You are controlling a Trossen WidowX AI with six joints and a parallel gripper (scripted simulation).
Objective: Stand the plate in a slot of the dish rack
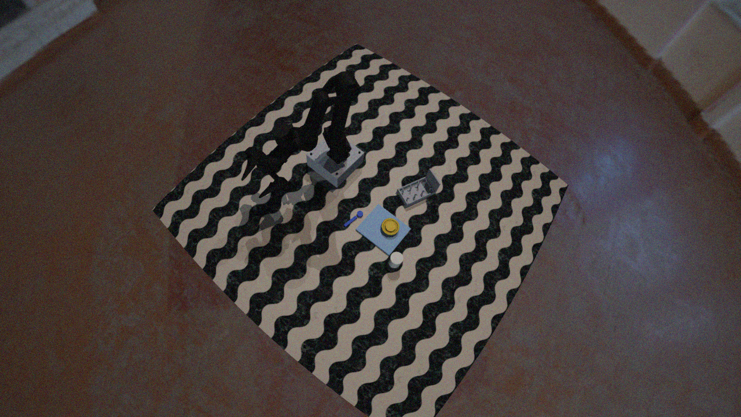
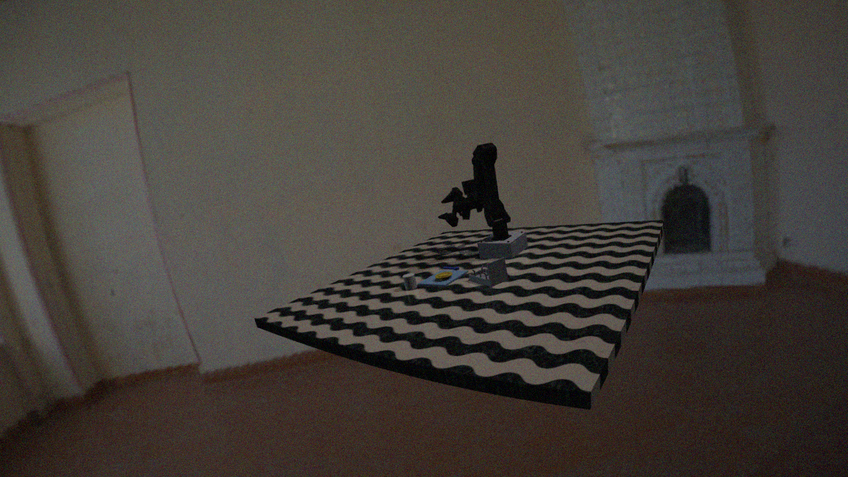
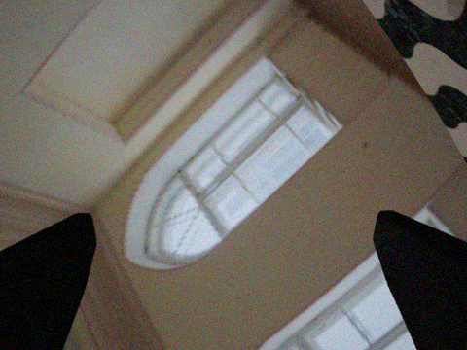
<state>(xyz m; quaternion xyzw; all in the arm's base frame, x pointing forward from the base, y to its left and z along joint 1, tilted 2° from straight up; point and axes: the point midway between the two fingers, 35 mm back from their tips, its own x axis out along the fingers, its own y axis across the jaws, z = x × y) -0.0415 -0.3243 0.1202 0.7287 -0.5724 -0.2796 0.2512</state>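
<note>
Right now my gripper tip is 35 cm short of the yellow plate, 31 cm to the right of it and 18 cm above it. Also, from my gripper tip: blue spoon (24 cm to the left, 24 cm ahead, 19 cm below); white cup (45 cm ahead, 23 cm to the left, 17 cm below); blue mat (34 cm ahead, 29 cm to the left, 19 cm below).
</note>
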